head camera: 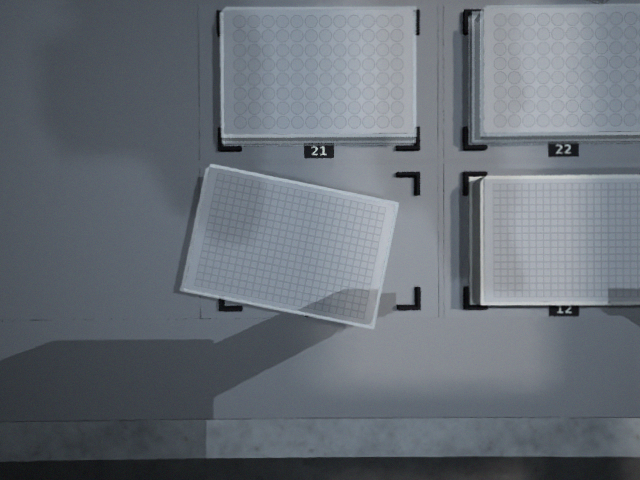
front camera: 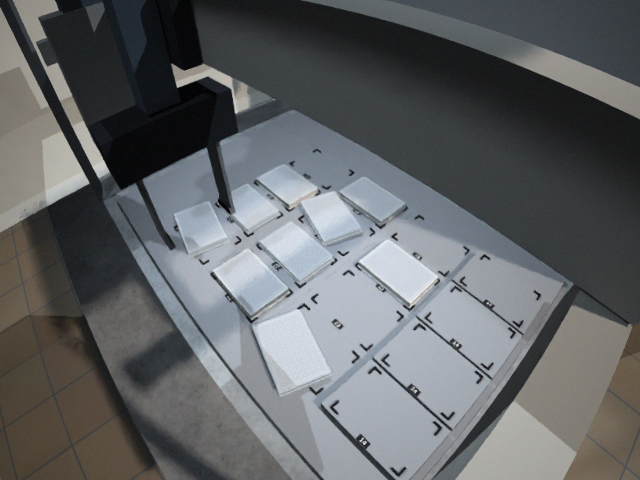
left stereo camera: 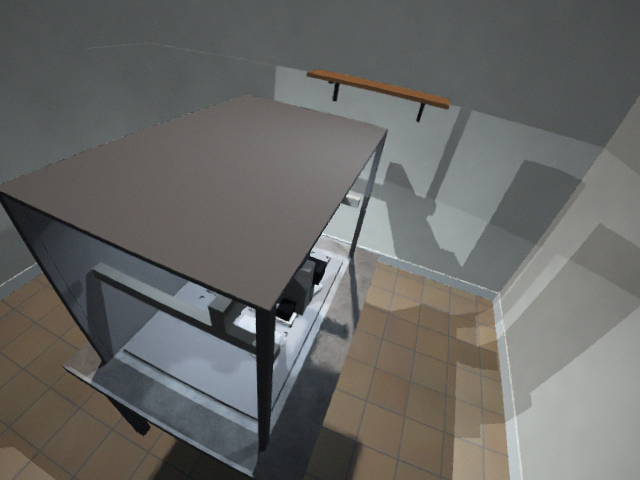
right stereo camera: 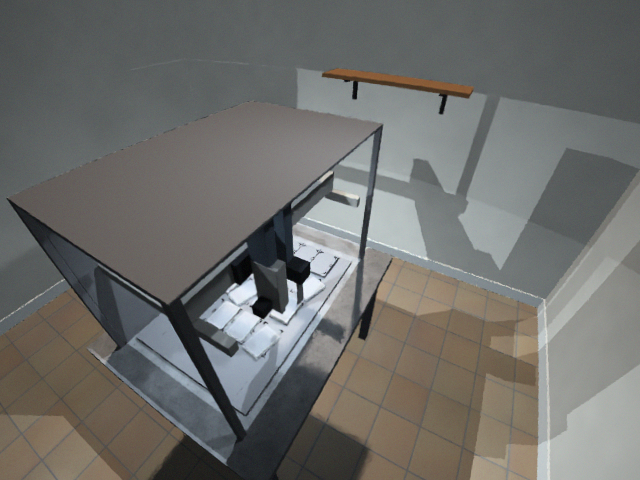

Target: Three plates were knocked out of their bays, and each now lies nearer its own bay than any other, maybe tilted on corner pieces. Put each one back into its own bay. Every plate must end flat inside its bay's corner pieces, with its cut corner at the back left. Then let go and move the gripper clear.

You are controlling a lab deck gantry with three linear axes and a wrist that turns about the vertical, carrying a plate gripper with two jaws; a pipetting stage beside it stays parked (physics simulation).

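Frame: origin at the robot's base, x ahead, y left, z up, level; metres.
Seen in the pictures: gripper, between the fingertips: [front camera: 198,224] [right stereo camera: 288,295]; robot's base, origin of its link: [head camera: 224,305] [front camera: 175,227] [right stereo camera: 263,356].
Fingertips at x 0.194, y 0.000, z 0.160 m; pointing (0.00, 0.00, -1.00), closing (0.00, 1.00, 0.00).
Observation:
Pixels of each thing's middle, then the offset from my fingertips to it. "*": a spot on its surface instead.
- bay 11 plate, middle of its body: [head camera: 291,246] [front camera: 200,227] [right stereo camera: 261,341] 0.148 m back, 0.040 m left, 0.151 m down
- second plate, middle of its body: [front camera: 329,216] [right stereo camera: 244,293] 0.012 m ahead, 0.259 m left, 0.151 m down
- third plate, middle of its body: [front camera: 290,350] [right stereo camera: 310,288] 0.186 m ahead, 0.015 m left, 0.151 m down
- bay 21, a spot on its surface: [head camera: 318,72] [front camera: 247,204] * 0.130 m back, 0.150 m left, 0.145 m down
- bay 22, a spot on its surface: [head camera: 563,69] [front camera: 292,245] * 0.024 m ahead, 0.151 m left, 0.145 m down
- bay 12, a spot on its surface: [head camera: 560,240] [front camera: 245,275] * 0.022 m ahead, 0.043 m left, 0.145 m down
My gripper [front camera: 199,228] is open and hangs above the deck at the left in the front view; its black body [right stereo camera: 298,269] shows in the right stereo view. Between its jaws, below, the bay 11 plate [front camera: 200,228] [head camera: 289,245] lies turned clockwise in the head view, its left end outside the bay and its front edge over the front left corner piece. A second plate [front camera: 330,217] lies askew at bay 32. A third plate [front camera: 293,353] lies turned at bay 13, off to the left of its corner pieces. The jaws do not show in the head view; cut corners are unclear.
Seated-looking plates stand close by at bay 21 [front camera: 253,207] [head camera: 318,72], bay 22 [front camera: 297,253] [head camera: 563,69] and bay 12 [front camera: 250,284] [head camera: 560,240]. Others stand at the back [front camera: 286,184] [front camera: 373,198] and right [front camera: 398,272]. A grey column [right stereo camera: 271,284] stands beside the gripper.

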